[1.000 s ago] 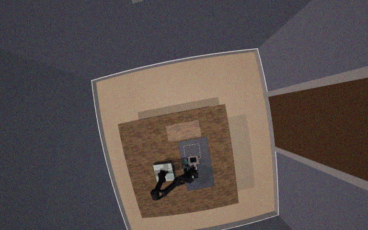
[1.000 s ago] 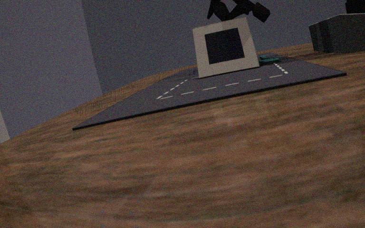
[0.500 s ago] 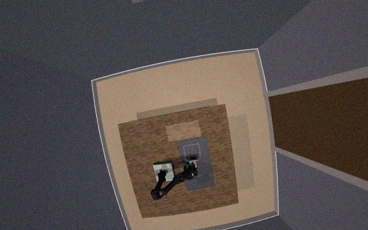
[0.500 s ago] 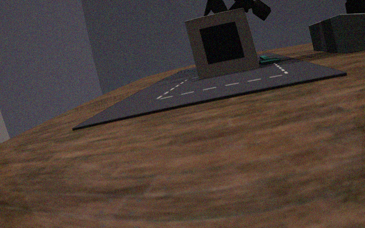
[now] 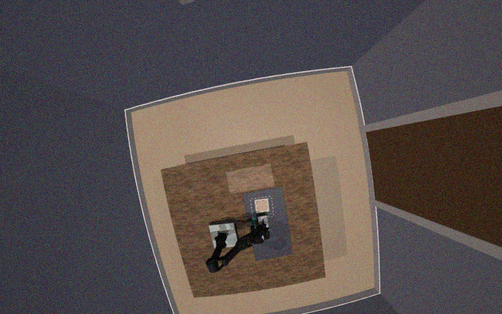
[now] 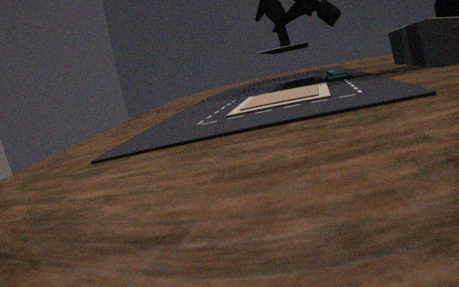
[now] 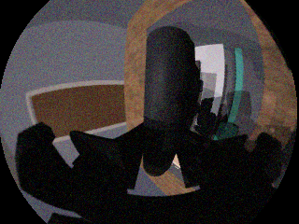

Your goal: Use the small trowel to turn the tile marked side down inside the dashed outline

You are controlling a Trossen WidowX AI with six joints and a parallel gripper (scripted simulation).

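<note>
Now: the teal-handled trowel 10 cm behind my gripper tip, 4 cm to the right of it and 11 cm below it. The rest, counted from my gripper tip: tile 4 cm behind, 12 cm to the left, 8 cm below.
</note>
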